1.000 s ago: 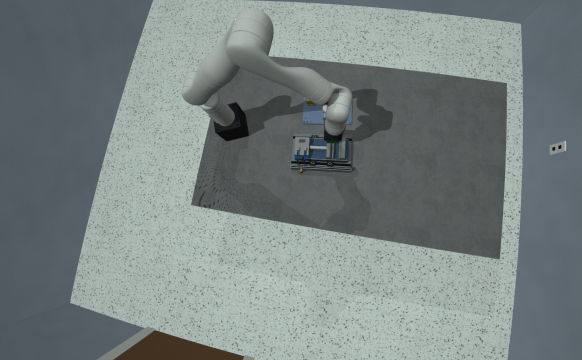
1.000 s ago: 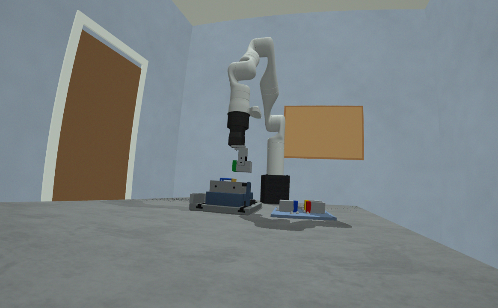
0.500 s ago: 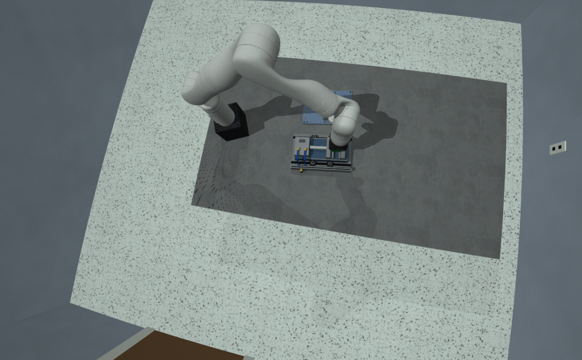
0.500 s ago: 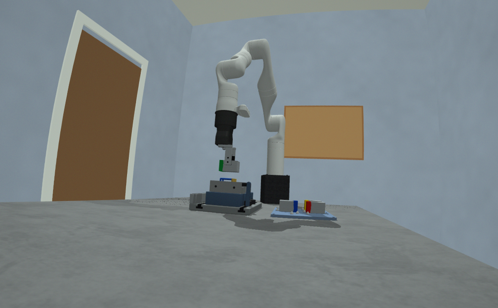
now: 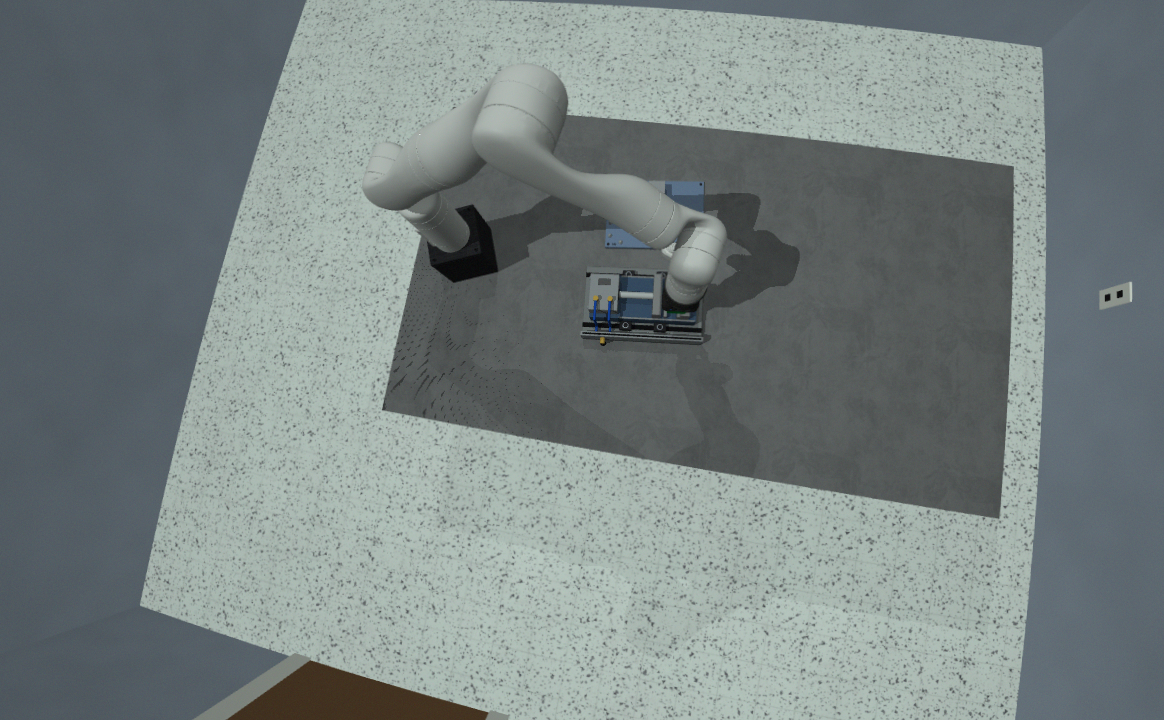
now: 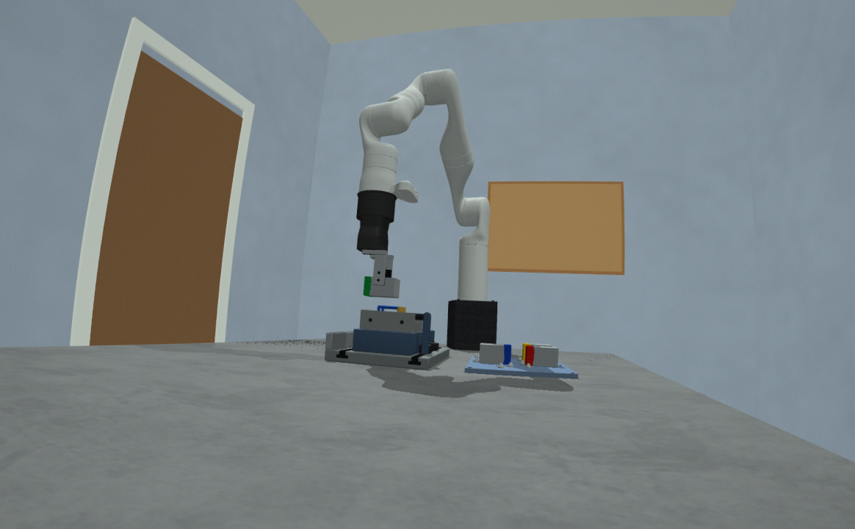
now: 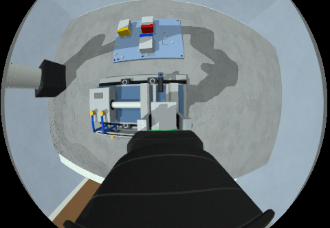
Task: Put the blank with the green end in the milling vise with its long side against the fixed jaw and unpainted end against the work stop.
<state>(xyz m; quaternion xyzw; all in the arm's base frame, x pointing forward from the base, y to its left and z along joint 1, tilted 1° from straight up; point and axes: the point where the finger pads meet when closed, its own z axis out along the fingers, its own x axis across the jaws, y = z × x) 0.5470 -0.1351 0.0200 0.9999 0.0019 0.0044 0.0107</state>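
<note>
Right now the fixed jaw is 8 cm below my hand, 2 cm to the left of it and 2 cm ahead of it. The rest, counted from my hand: green-ended blank 2 cm below; then milling vise 12 cm below, 8 cm behind, 2 cm to the left; then work stop rod 7 cm to the left, 7 cm below, 1 cm behind.
</note>
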